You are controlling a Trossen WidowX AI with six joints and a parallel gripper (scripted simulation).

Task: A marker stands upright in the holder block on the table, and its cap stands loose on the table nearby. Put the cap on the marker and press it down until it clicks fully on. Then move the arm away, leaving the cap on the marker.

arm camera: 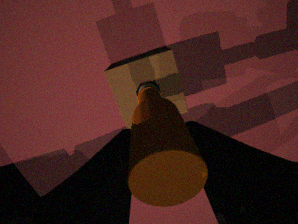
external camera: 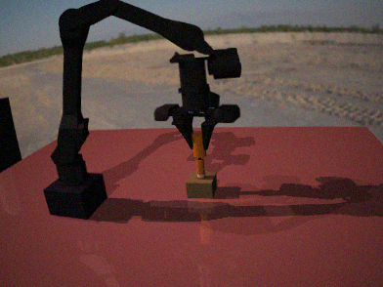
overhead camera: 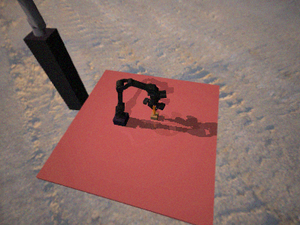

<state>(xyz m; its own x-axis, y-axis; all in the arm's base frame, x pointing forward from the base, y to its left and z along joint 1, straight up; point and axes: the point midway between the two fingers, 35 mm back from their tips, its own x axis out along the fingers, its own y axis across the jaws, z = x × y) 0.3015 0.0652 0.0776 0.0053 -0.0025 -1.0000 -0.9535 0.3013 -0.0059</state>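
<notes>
The tan holder block is 90 mm below my gripper tip. Round my gripper tip: orange cap: 10 mm above.
</notes>
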